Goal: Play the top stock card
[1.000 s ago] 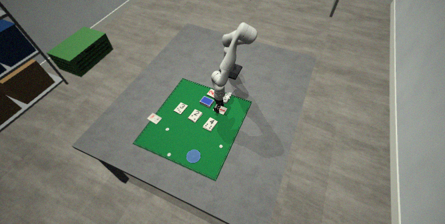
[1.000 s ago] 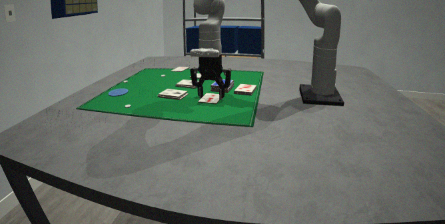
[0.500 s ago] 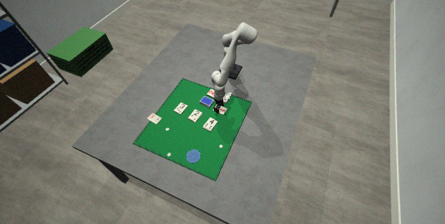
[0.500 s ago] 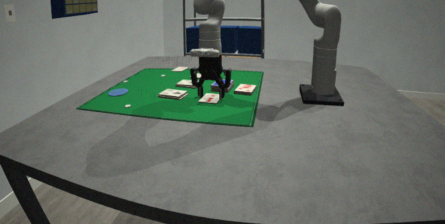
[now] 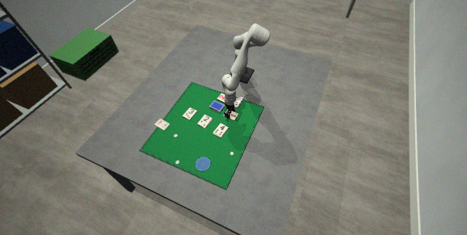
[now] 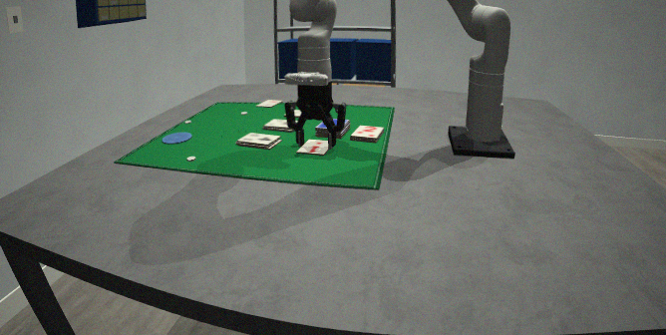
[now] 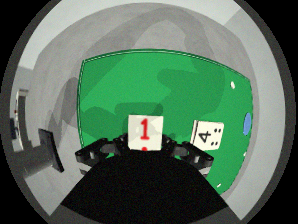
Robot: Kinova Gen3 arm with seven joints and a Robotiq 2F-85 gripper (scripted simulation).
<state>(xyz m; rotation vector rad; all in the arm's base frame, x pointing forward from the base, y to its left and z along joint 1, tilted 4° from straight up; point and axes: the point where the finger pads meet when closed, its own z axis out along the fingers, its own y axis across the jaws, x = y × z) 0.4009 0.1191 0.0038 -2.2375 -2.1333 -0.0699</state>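
The green mat lies 160 mm ahead of my hand, 110 mm to the right of it and 30 mm below it.
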